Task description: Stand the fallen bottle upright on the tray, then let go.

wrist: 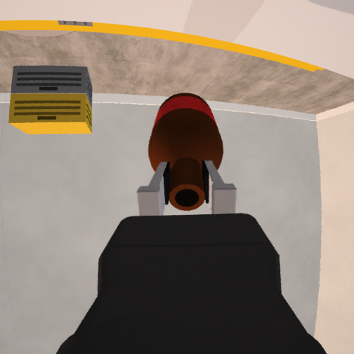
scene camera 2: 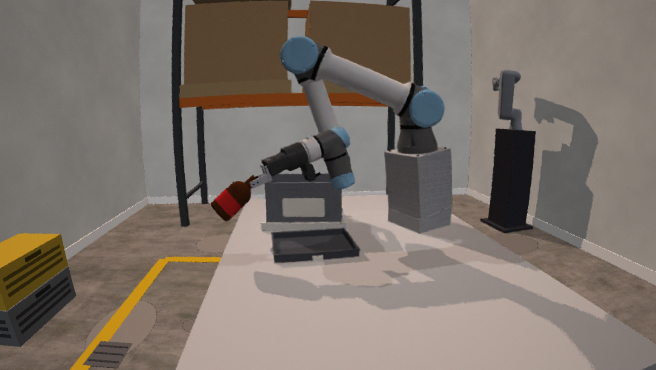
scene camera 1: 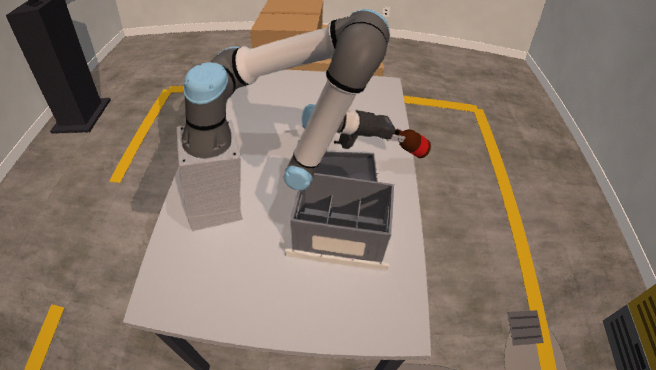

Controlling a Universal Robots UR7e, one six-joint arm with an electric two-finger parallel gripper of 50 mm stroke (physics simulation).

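Places are measured from the arm's base along level axes (x ahead, y left, z up), in metres.
Pixels of known places: gripper, fingertip midpoint: (scene camera 2: pixel 249 184) (scene camera 1: pixel 401 135); arm's base, link origin: (scene camera 2: pixel 417 149) (scene camera 1: pixel 206 140).
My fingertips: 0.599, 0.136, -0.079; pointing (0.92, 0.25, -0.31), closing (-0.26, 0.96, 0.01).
Ahead of a thing's pixels: the offset from my fingertips to its top centre, as dx, dy, dz. Level surfaces: height alone.
The brown bottle with a red label @[+0.039, +0.011, +0.028] (scene camera 1: pixel 416 143) (scene camera 2: pixel 231 200) (wrist: pixel 186 132) hangs tilted in the air, its base pointing down and outward, past the table's long edge in scene camera 1. My gripper (scene camera 1: pixel 398 136) (scene camera 2: pixel 254 181) (wrist: pixel 185 173) is shut on the bottle's neck, with one finger on each side of it. The mouth of the bottle faces the wrist camera. The dark shallow tray (scene camera 1: pixel 374 167) (scene camera 2: pixel 316 257) lies on the table beside the divided crate, apart from the bottle and lower than it. The arm hides part of the tray in scene camera 1.
The tall grey crate with dividers @[-0.193, -0.254, -0.034] (scene camera 1: pixel 340 245) (scene camera 2: pixel 303 207) stands right next to the tray on the table @[dz -0.209] (scene camera 1: pixel 250 290) (scene camera 2: pixel 310 330). A pale strip (scene camera 1: pixel 336 260) (scene camera 2: pixel 300 226) runs along the crate. The robot's pedestal (scene camera 1: pixel 210 190) (scene camera 2: pixel 419 190) stands farther across the table.
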